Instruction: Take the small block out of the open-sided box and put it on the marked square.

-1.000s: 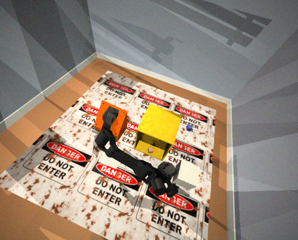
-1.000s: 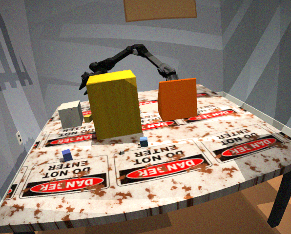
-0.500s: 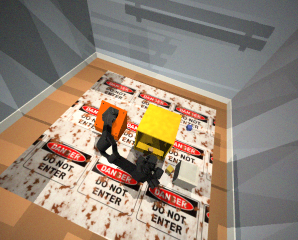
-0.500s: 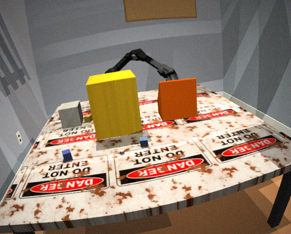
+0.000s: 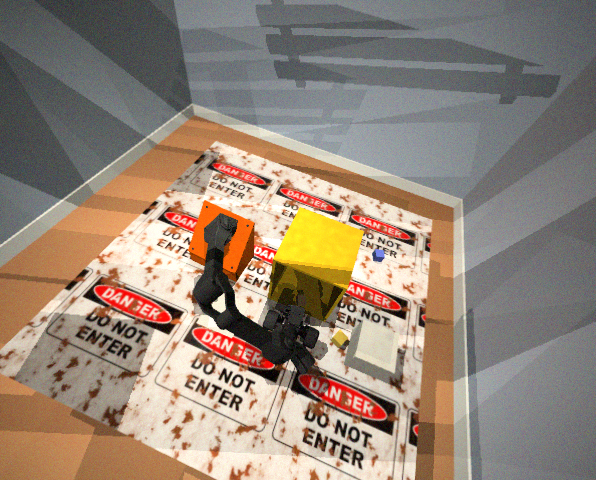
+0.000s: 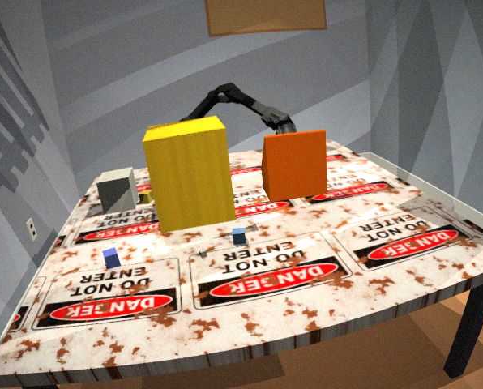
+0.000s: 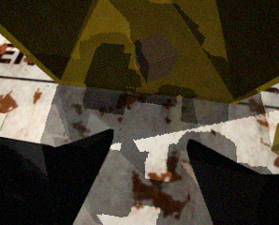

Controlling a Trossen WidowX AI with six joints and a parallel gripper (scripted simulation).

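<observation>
My gripper tip is now 10 mm past the small brown block and 90 mm to the right of it. Round my gripper tip: small yellow block (180 mm ahead, 20 mm to the left); pale grey patch (250 mm behind, 70 mm to the right, 20 mm below); light blue block (130 mm behind, 430 mm to the left, 10 mm below).
</observation>
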